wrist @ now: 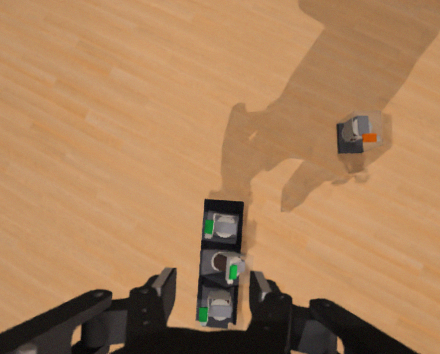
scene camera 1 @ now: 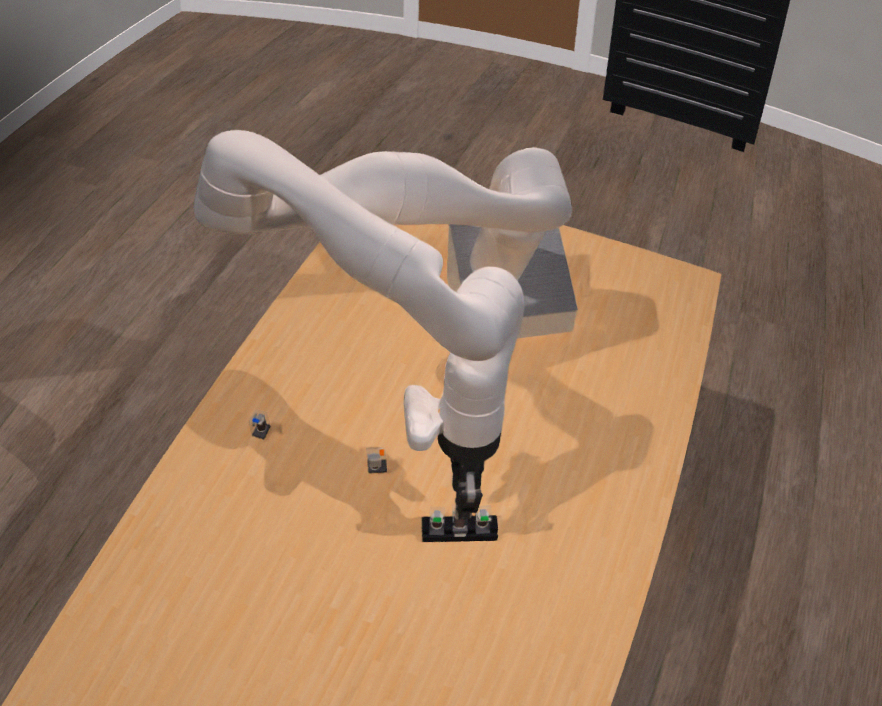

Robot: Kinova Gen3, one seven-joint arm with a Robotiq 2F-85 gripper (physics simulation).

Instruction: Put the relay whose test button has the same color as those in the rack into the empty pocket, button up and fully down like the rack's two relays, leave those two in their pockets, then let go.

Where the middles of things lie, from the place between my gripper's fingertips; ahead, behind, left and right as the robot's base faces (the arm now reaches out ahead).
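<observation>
Relative to the black rack [scene camera 1: 448, 536], my hand is 70 mm higher than it.
</observation>
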